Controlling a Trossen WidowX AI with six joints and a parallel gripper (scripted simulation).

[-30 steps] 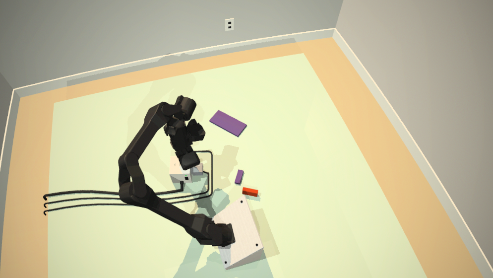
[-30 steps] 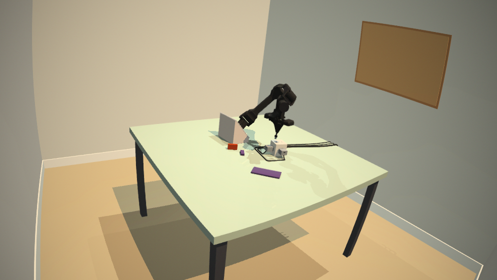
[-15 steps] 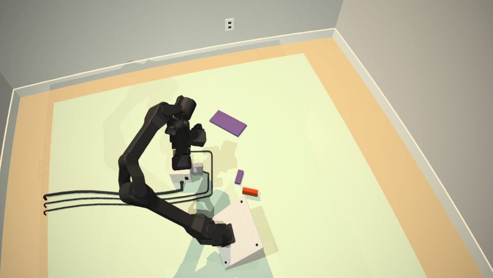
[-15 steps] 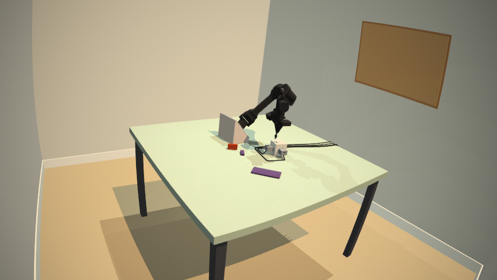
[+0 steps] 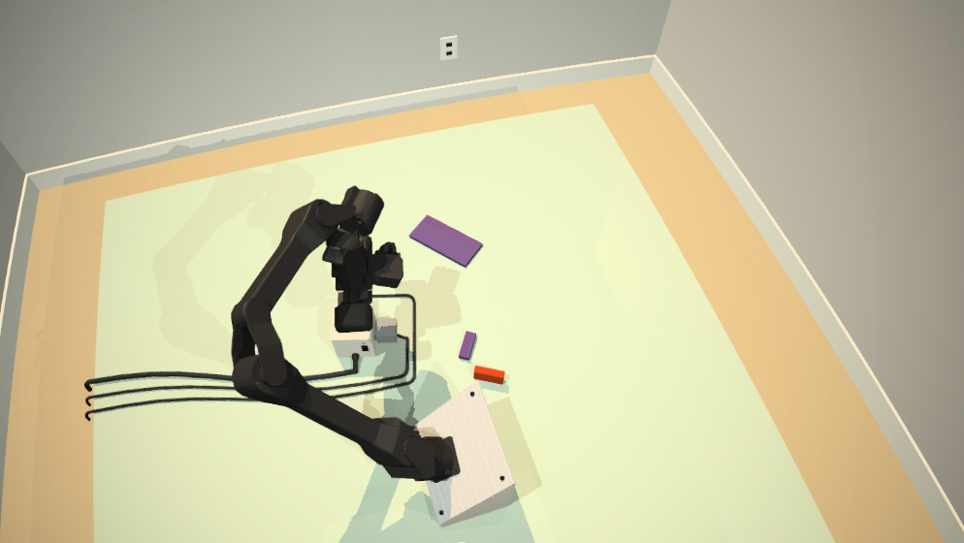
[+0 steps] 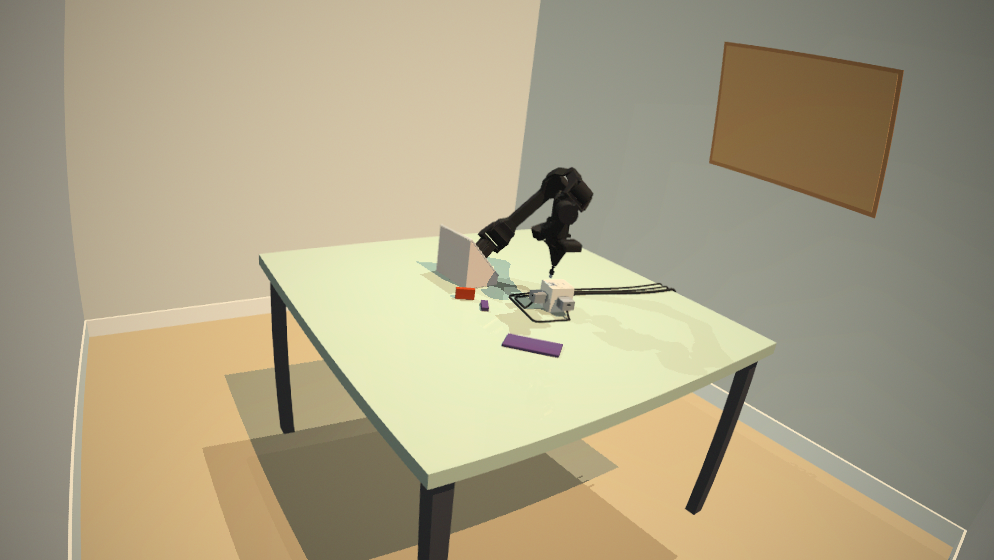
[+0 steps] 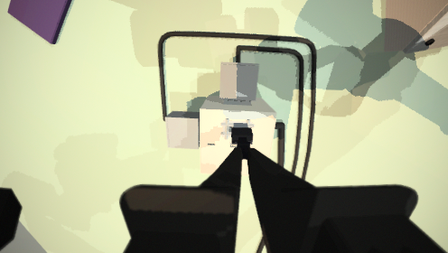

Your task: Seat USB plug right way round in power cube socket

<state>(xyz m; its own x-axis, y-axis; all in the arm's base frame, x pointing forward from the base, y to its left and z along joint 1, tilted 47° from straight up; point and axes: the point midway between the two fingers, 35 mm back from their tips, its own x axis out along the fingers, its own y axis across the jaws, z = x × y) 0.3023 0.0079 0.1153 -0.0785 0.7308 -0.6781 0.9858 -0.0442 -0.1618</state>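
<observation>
My gripper tip is now 2 cm above the black USB plug. Also, from my gripper tip: orange block: 21 cm to the right, 14 cm behind, 12 cm below; USB socket: 7 cm below, 1 cm to the left; purple slab: 21 cm to the right, 21 cm ahead, 13 cm below.
</observation>
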